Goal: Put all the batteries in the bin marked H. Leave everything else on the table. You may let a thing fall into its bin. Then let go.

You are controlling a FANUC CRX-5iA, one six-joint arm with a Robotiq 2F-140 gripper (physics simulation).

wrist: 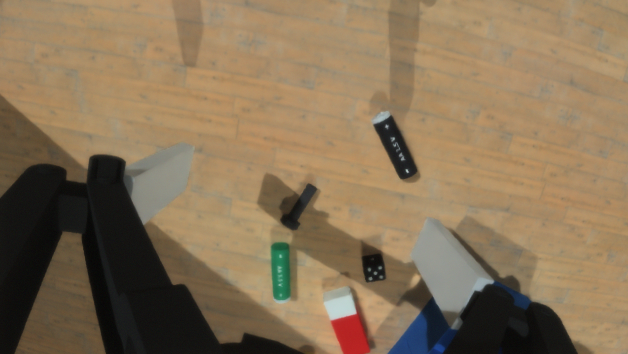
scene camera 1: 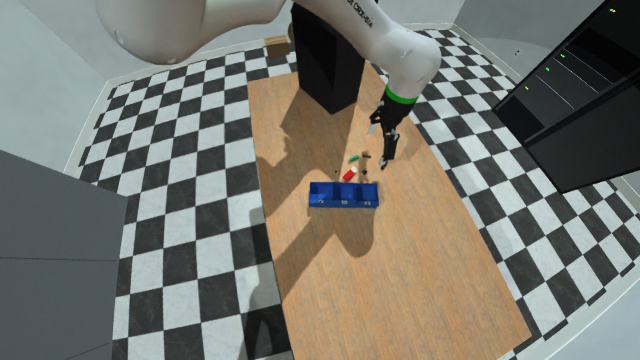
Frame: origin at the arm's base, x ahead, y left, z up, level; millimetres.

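Seen in the pictures: gripper, fingertip midpoint: [wrist: 307, 203] [scene camera 1: 375, 148].
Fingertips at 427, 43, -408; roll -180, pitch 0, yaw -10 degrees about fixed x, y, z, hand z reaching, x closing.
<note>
A point is followed by its place in that frame, as x, y, z.
A green battery [scene camera 1: 354, 158] @(418, -36, -456) [wrist: 281, 272] @(415, -33, -454) lies on the table. A black battery [wrist: 395, 145] @(483, 78, -454) lies farther up and right in the wrist view; in the scene view the lower finger mostly hides it. The blue three-compartment bin row [scene camera 1: 343, 195] @(553, -142, -461) [wrist: 421, 330] @(539, -74, -452) shows partly in the wrist view. Its middle compartment [scene camera 1: 344, 191] @(539, -132, -461) has a small label that seems to read H. My gripper [scene camera 1: 377, 146] @(427, 43, -408) [wrist: 307, 203] @(427, 43, -408) is wide open and empty, above the table. In the wrist view the black battery lies above the line between the fingertips, nearer the right finger.
A black bolt [scene camera 1: 366, 156] @(424, 19, -460) [wrist: 300, 206] @(423, 22, -459), a black die [scene camera 1: 364, 172] @(493, -26, -453) [wrist: 373, 267] @(485, -18, -452) and a red and white eraser [scene camera 1: 350, 174] @(482, -83, -455) [wrist: 347, 320] @(475, -73, -455) lie near the batteries. A tiny brass-coloured piece [scene camera 1: 335, 171] @(448, -134, -459) lies left of the eraser. A black pedestal [scene camera 1: 330, 65] @(118, -41, -223) stands at the table's back.
</note>
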